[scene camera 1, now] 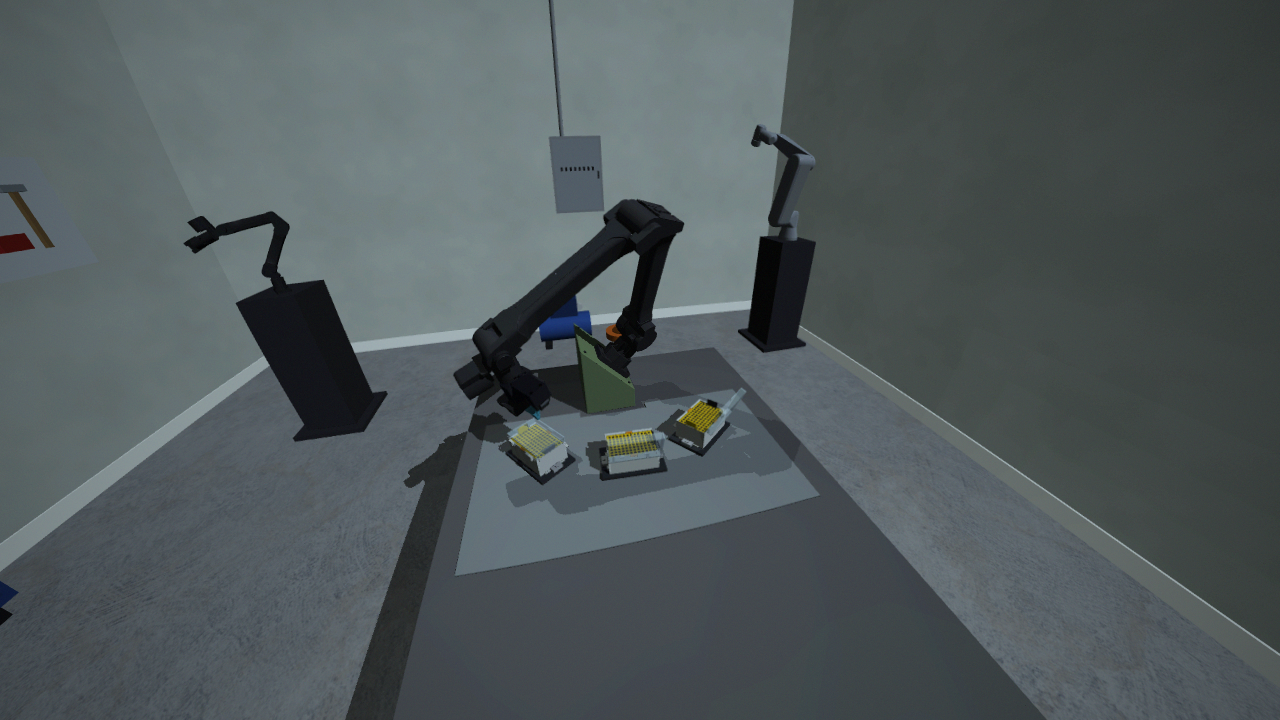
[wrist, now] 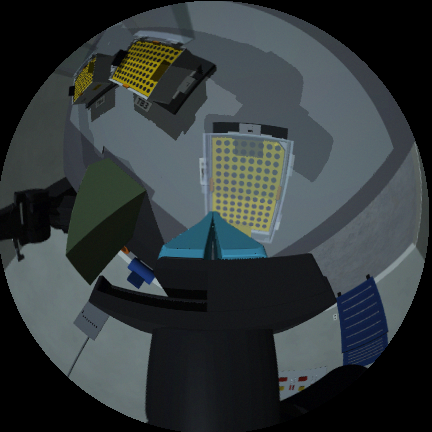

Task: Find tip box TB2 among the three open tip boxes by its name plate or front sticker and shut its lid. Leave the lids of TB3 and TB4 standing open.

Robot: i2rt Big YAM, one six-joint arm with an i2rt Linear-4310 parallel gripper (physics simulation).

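Where they show: gripper, fingertip midpoint: [scene camera 1: 537,418] [wrist: 212,216]; arm's base, link origin: [scene camera 1: 610,362] [wrist: 81,214].
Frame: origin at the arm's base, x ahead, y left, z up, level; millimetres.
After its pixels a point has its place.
Observation:
The tip box TB2 [scene camera 1: 537,450] @[y -231, x 293, z -37 mm] [wrist: 246,180] @[y -229, x 248, z -37 mm] stands at the left of the mat in the scene view; its plate text is not readable now. Its clear lid lies over the yellow tips; whether it is fully seated cannot be told. My gripper [scene camera 1: 536,414] @[y -224, x 209, z -10 mm] [wrist: 212,216] @[y -224, x 209, z -10 mm] is shut and empty, its blue fingertips above the box's edge nearest the arm; contact cannot be told. TB3 [scene camera 1: 632,452] [wrist: 147,67], with its plate readable in the wrist view, stands in the middle with its lid open. TB4 [scene camera 1: 701,423] @[y 182, x 283, z -58 mm] [wrist: 85,80] @[y 171, x 255, z -57 mm] stands at the right in the scene view, its clear lid [scene camera 1: 734,402] @[y 242, x 328, z 27 mm] tilted up and open.
The green wedge-shaped bracket [scene camera 1: 604,376] @[y -33, x 81, z 4 mm] [wrist: 105,215] @[y -89, x 80, z -5 mm] stands beside the arm's base, behind the boxes in the scene view. The light grey mat [scene camera 1: 626,528] @[y -69, x 490, z -115 mm] lies under the three boxes. Two pedestals [scene camera 1: 308,358] [scene camera 1: 776,291] with other arms stand away from the table.

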